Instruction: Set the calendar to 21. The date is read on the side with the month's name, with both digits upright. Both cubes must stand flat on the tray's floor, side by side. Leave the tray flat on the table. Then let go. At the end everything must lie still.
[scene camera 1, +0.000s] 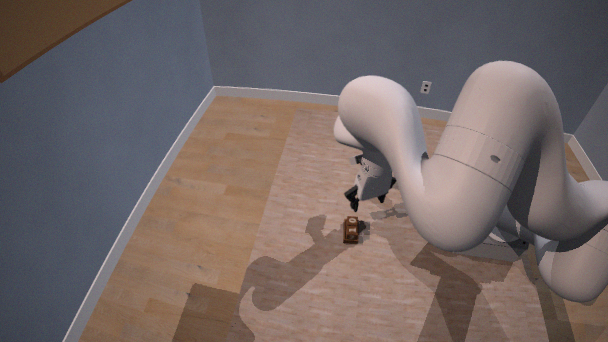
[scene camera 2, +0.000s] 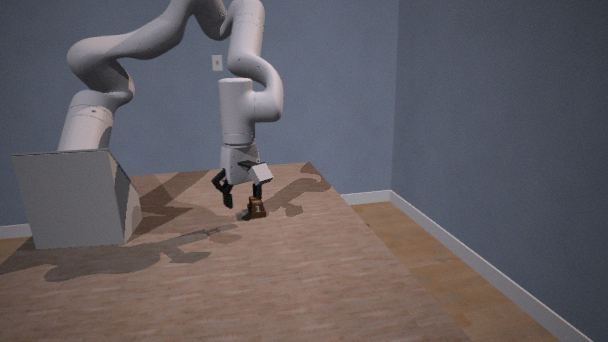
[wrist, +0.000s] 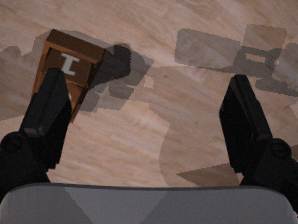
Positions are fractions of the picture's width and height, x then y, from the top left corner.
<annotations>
My gripper shows in scene camera 1 (0.60, 0.60), in scene camera 2 (0.40, 0.59) and in the wrist view (0.49, 0.40).
</annotations>
